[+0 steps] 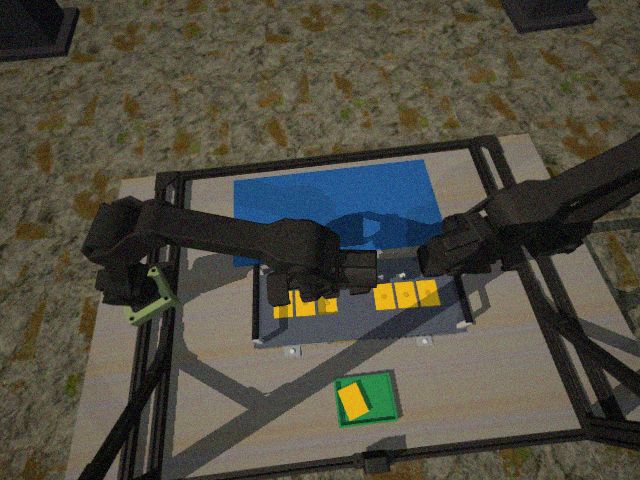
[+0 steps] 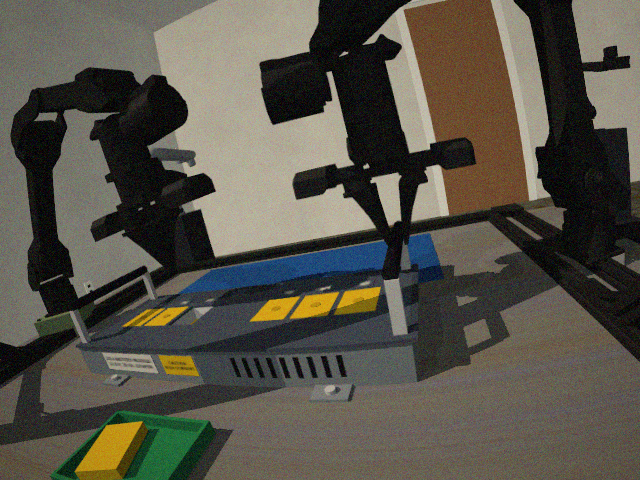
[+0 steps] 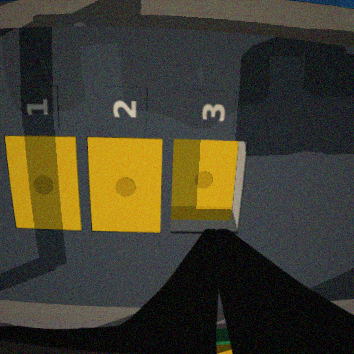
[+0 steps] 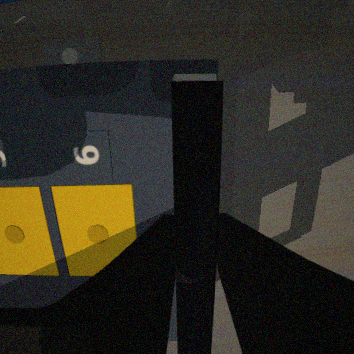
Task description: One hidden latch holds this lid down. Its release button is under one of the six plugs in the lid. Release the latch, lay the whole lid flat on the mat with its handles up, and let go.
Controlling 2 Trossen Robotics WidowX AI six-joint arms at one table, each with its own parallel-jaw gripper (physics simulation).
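Pixels of known places: left gripper, fingertip midpoint: [image 2: 172, 269] [image 3: 215, 239]; right gripper, fingertip midpoint: [image 1: 453, 271] [image 2: 398, 245] [image 4: 193, 225]; left arm's base, origin of the base link: [image 1: 143, 294] [image 2: 63, 309]; right arm's base, origin of the base link: [image 1: 539, 246] [image 2: 590, 252].
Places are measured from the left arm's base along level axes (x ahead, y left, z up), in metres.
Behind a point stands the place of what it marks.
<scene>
The dark grey lid [image 1: 361, 325] @(y -0.339, x 0.376, z -0.004 m) [image 2: 222, 333] @(y -0.343, x 0.392, z -0.004 m) [image 3: 300, 200] @(y -0.288, x 0.394, z -0.004 m) lies on the box [image 2: 268, 364] @(y -0.403, x 0.434, z -0.023 m). Yellow plugs fill holes 1 [image 3: 67, 200] @(y -0.218, x 0.265, z -0.004 m), 2 [image 3: 125, 165] @(y -0.216, x 0.307, z -0.004 m) and 4 to 6. Hole 3 is an open pocket with a recessed yellow surface [image 3: 217, 160] @(y -0.244, x 0.358, z -0.024 m) bearing a round mark. One plug [image 1: 354, 401] @(y -0.452, x 0.277, z -0.036 m) [image 2: 111, 449] @(y -0.456, x 0.278, z -0.036 m) is in the green tray [image 1: 382, 395] @(y -0.476, x 0.334, z -0.048 m) [image 2: 178, 449] @(y -0.462, x 0.338, z -0.048 m). My left gripper [image 2: 168, 266] @(y -0.246, x 0.338, z 0.063 m) [image 3: 215, 239] @(y -0.246, x 0.338, z 0.063 m) is shut, empty, above the lid near hole 3. My right gripper [image 2: 397, 232] @(y -0.363, x 0.603, z 0.042 m) [image 4: 193, 225] @(y -0.363, x 0.603, z 0.042 m) is shut on the black bar of the right handle [image 1: 465, 304] @(y -0.428, x 0.565, z 0.058 m) [image 4: 197, 125] @(y -0.329, x 0.621, z 0.058 m). The left handle [image 1: 255, 304] @(y -0.188, x 0.209, z 0.058 m) stands free.
The blue mat [image 1: 268, 191] @(y 0.114, x 0.389, z -0.051 m) [image 2: 310, 260] @(y 0.018, x 0.561, z -0.051 m) lies behind the box, partly under the arms' shadows. Small metal tabs [image 1: 292, 351] @(y -0.295, x 0.220, z -0.045 m) [image 2: 331, 391] @(y -0.446, x 0.481, z -0.045 m) stick out at the box's front. A pale green bracket [image 1: 155, 307] @(y -0.046, x 0.012, z 0.000 m) is at the left. Black frame rails [image 1: 330, 160] @(y 0.092, x 0.589, z -0.034 m) edge the table.
</scene>
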